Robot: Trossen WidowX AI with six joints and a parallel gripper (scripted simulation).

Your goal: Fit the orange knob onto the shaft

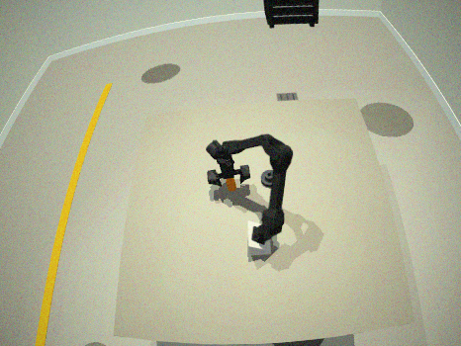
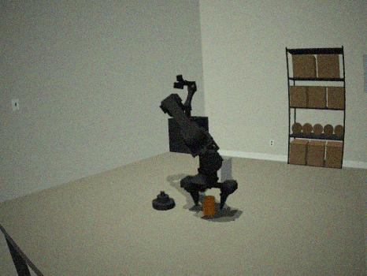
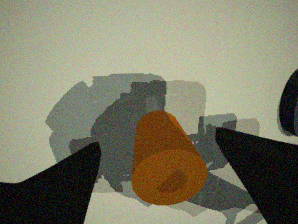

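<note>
Right now my gripper tip is 1 cm below the orange knob. Also, from my gripper tip: dark round pedestal 17 cm to the right, 5 cm ahead, 1 cm above.
</note>
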